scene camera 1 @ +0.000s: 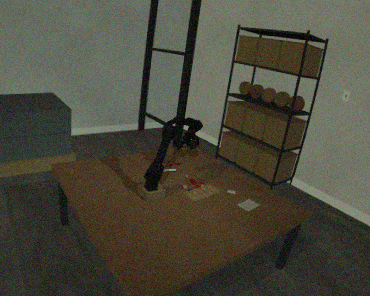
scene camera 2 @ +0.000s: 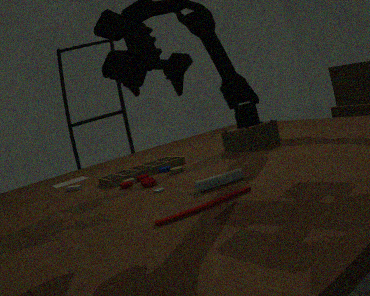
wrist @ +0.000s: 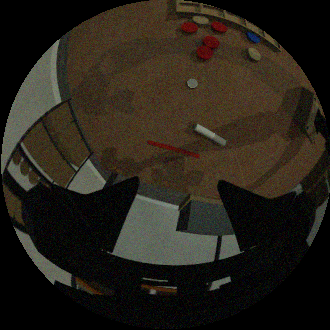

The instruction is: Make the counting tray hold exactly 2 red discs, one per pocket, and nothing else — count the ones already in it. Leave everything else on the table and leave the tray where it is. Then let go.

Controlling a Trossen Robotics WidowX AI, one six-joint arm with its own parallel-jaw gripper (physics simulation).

Scene:
my gripper: open, holds nothing
a wooden counting tray: on the table

